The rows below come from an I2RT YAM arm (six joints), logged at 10 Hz.
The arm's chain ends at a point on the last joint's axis. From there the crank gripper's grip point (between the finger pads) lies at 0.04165 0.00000 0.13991 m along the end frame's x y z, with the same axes.
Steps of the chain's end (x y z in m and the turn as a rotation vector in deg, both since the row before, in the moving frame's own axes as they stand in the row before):
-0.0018 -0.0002 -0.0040 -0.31 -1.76 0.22
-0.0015 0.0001 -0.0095 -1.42 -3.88 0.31
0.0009 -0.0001 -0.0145 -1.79 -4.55 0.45
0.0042 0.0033 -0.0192 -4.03 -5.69 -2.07
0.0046 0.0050 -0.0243 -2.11 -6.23 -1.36
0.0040 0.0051 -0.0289 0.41 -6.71 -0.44
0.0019 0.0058 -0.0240 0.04 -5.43 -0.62
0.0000 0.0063 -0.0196 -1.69 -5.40 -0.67
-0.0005 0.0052 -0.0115 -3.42 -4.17 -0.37
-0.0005 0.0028 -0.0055 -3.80 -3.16 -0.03
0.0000 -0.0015 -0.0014 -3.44 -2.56 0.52
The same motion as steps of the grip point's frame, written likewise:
-0.0061 0.0007 -0.0028 -0.31 -1.76 0.22
-0.0111 0.0038 -0.0070 -1.42 -3.88 0.31
-0.0103 0.0046 -0.0117 -1.79 -4.55 0.45
-0.0097 0.0120 -0.0161 -4.03 -5.69 -2.07
-0.0108 0.0094 -0.0207 -2.11 -6.23 -1.36
-0.0126 0.0038 -0.0250 0.41 -6.71 -0.44
-0.0115 0.0053 -0.0207 0.04 -5.43 -0.62
-0.0133 0.0101 -0.0164 -1.69 -5.40 -0.67
-0.0108 0.0134 -0.0091 -3.42 -4.17 -0.37
-0.0083 0.0121 -0.0037 -3.80 -3.16 -0.03
-0.0063 0.0073 0.0001 -3.44 -2.56 0.52

